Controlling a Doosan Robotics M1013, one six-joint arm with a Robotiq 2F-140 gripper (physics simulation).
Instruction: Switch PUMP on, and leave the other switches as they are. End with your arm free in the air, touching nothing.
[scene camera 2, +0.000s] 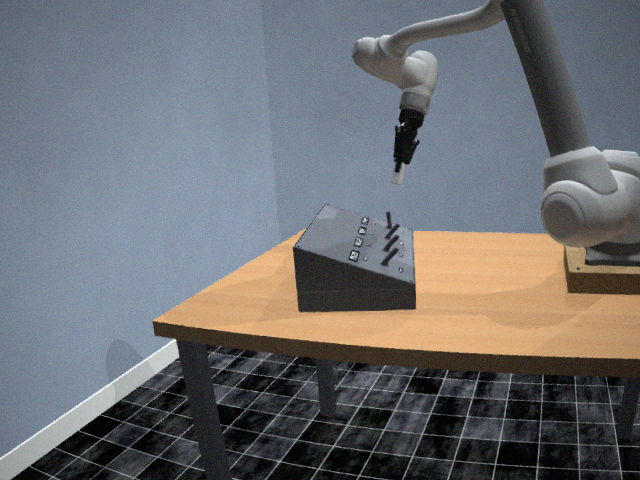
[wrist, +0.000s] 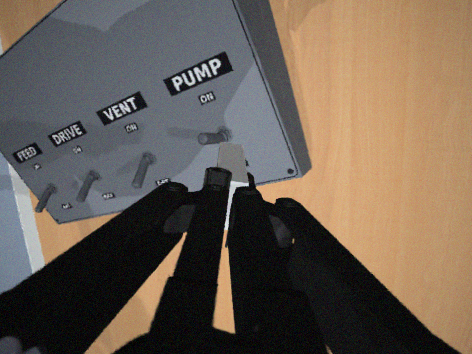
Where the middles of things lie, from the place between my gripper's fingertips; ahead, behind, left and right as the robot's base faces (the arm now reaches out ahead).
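Hand 26 cm to the right of the grey sloped switch box (scene camera 2: 339, 267), 2 cm short of it, 13 cm above it.
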